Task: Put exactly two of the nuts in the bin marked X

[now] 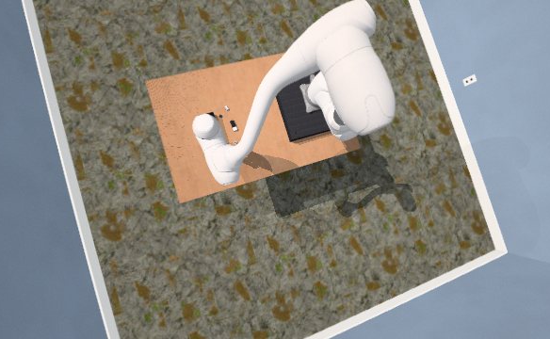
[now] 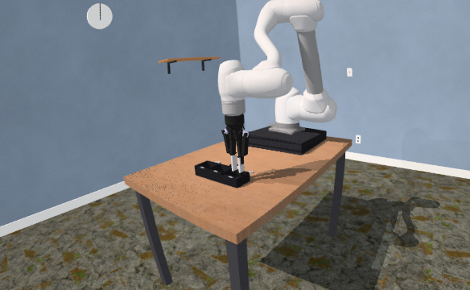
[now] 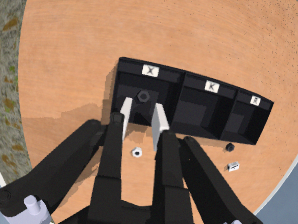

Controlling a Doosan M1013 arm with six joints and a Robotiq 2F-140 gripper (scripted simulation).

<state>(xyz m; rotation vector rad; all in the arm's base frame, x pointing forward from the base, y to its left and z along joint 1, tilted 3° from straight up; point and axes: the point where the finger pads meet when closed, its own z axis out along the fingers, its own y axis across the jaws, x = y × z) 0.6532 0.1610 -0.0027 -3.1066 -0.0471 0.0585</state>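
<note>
Now: the pale nut 100 mm behind my hand, 10 mm to the right of it and 70 mm below it. Also, from my hand: white piece 100 mm behind, 230 mm to the right, 70 mm below; black bin row 20 mm ahead, 80 mm to the right, 60 mm below.
</note>
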